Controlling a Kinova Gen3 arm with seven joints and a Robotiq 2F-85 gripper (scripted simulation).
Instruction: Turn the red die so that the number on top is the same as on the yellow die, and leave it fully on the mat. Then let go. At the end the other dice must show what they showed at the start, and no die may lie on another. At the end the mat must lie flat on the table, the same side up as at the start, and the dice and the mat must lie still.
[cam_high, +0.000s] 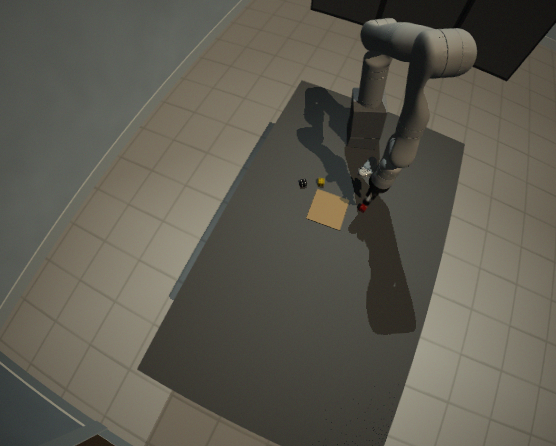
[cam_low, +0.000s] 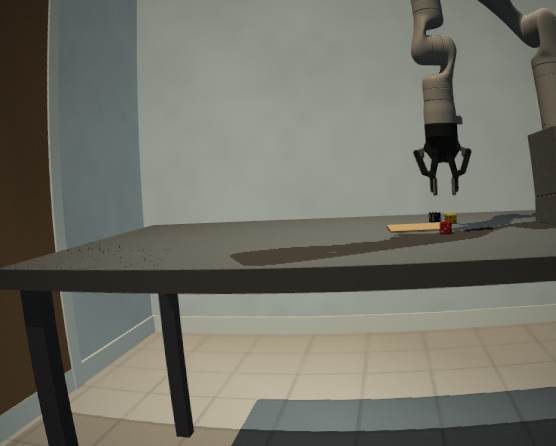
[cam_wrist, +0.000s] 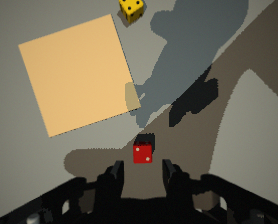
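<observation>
Now: the red die 9 cm below my hand. Round my hand: yellow die (20 cm to the right, 9 cm below, 2 cm behind); then tan mat (12 cm to the right, 10 cm below, 7 cm ahead); then black die (26 cm to the right, 9 cm below, 3 cm ahead).
</observation>
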